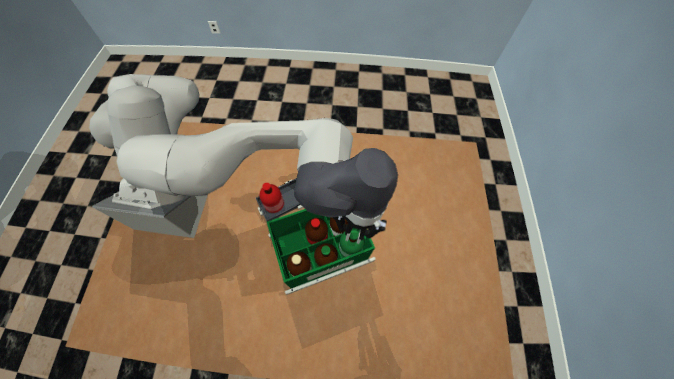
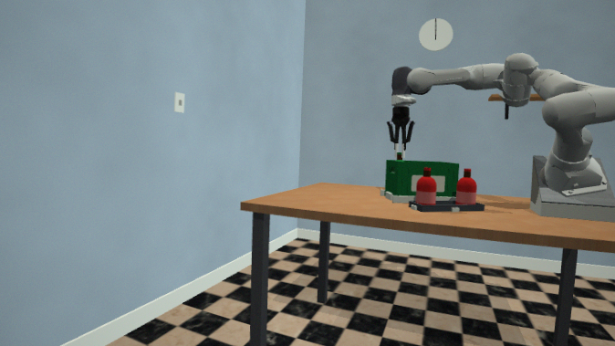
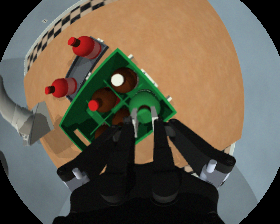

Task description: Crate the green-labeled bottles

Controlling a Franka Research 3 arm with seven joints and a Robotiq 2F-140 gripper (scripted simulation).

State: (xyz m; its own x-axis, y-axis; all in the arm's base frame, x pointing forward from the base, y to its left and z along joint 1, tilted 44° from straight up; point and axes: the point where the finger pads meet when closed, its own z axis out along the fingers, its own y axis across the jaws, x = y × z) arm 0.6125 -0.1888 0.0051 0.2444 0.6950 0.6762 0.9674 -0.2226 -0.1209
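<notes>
The green-labeled bottle lies 90 mm below my hand. Round my hand: green crate: 100 mm behind, 10 mm to the left, 140 mm below; then dark tray: 200 mm behind, 210 mm to the left, 210 mm below.
</notes>
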